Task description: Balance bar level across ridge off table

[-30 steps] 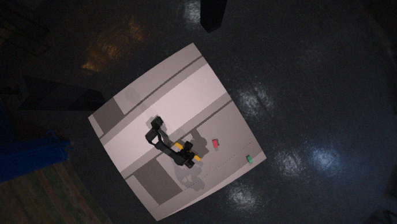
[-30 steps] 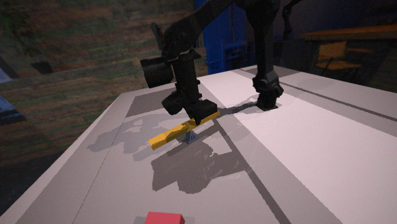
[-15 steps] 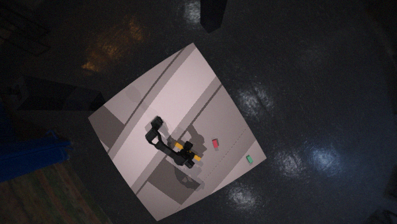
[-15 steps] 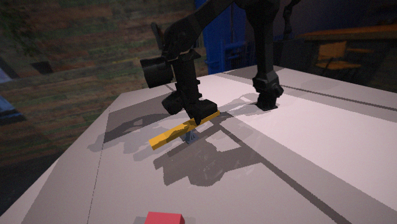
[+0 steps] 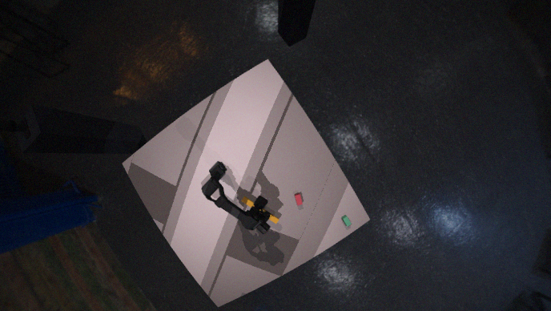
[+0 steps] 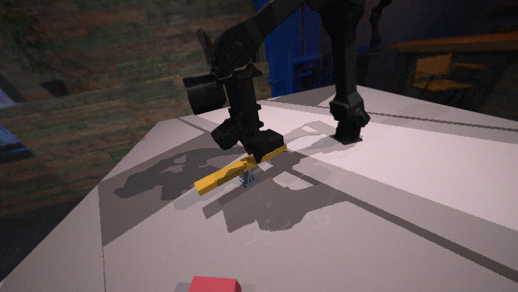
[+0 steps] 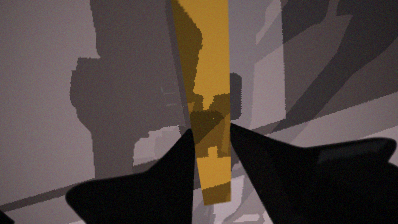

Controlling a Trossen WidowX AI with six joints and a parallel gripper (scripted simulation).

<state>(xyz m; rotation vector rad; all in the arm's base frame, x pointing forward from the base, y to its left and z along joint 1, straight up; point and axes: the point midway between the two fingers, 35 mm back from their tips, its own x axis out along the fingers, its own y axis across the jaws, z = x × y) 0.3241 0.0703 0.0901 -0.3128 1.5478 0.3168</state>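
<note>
Now: the yellow bar 30 mm ahead of my gripper tip and 10 mm to the left of it. Round my gripper tip: green block (420 mm ahead, 430 mm to the left, 40 mm below); then red block (110 mm ahead, 240 mm to the left, 40 mm below).
</note>
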